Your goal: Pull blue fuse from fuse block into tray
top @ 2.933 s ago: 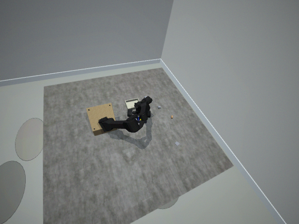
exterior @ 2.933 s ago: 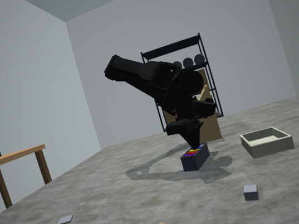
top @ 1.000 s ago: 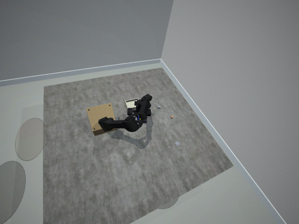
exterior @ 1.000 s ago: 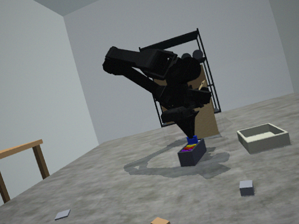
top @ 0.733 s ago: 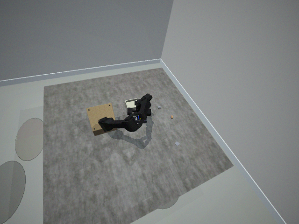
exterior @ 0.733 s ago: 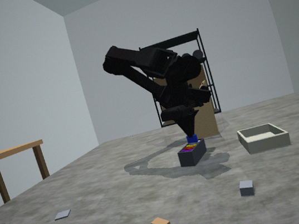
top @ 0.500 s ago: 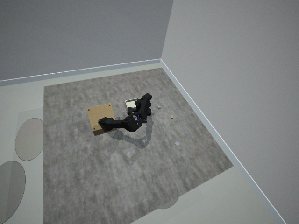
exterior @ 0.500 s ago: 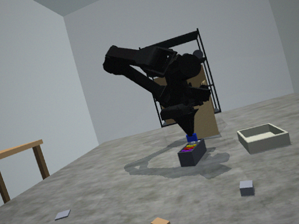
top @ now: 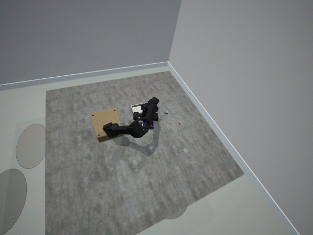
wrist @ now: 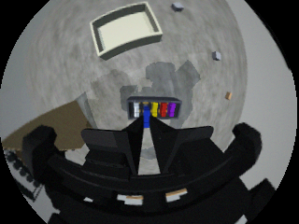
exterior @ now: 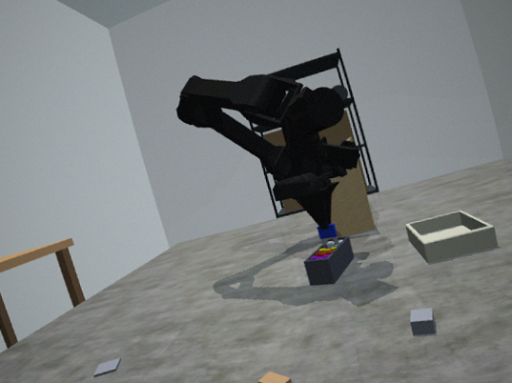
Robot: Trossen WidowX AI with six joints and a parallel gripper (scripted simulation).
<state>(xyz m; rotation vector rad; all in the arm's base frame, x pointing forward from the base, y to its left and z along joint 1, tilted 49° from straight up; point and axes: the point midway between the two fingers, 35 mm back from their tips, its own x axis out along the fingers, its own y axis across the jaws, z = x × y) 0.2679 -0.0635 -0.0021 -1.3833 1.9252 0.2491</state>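
Right now my gripper tip is 180 mm to the right of the beige tray, 70 mm above it and 40 mm short of it. The rest, counted from my gripper tip: flat grey tile: 330 mm to the right, 190 mm ahead, 70 mm below; blue fuse: 10 mm below.
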